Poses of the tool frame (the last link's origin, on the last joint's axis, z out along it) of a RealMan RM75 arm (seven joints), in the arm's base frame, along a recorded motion.
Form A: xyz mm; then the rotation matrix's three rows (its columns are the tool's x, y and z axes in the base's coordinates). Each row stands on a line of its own.
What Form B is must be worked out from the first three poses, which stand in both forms.
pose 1, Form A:
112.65 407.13 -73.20
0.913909 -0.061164 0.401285
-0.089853 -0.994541 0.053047
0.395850 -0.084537 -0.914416
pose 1, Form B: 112.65 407.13 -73.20 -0.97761 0.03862 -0.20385 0.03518
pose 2, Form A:
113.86 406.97 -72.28
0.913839 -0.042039 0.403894
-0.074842 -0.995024 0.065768
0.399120 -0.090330 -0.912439
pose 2, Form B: 113.86 406.97 -72.28 -0.97741 0.02990 -0.20539 0.03993
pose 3, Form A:
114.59 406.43 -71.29
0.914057 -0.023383 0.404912
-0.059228 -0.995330 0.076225
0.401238 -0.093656 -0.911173
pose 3, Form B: 114.59 406.43 -71.29 -0.97731 0.02113 -0.20622 0.04346
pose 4, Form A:
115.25 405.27 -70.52
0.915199 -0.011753 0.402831
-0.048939 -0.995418 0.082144
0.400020 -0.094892 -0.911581
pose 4, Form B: 115.25 405.27 -70.52 -0.97752 0.01552 -0.20533 0.04528
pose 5, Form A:
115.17 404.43 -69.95
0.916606 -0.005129 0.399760
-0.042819 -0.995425 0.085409
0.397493 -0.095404 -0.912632
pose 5, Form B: 115.17 404.43 -69.95 -0.97784 0.01226 -0.20383 0.04623
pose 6, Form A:
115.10 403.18 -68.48
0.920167 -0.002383 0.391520
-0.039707 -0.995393 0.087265
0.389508 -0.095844 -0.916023
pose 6, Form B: 115.10 403.18 -68.48 -0.97872 0.01075 -0.19950 0.04677
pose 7, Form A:
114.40 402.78 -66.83
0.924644 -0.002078 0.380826
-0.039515 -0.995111 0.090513
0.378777 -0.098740 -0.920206
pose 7, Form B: 114.40 402.78 -66.83 -0.97979 0.01061 -0.19382 0.04829
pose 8, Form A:
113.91 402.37 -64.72
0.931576 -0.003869 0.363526
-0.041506 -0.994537 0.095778
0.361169 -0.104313 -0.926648
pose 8, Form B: 113.91 402.37 -64.72 -0.98142 0.01156 -0.18460 0.05097
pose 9, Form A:
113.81 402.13 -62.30
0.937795 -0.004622 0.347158
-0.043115 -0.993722 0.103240
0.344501 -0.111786 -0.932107
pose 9, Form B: 113.81 402.13 -62.30 -0.98281 0.01214 -0.17594 0.05470
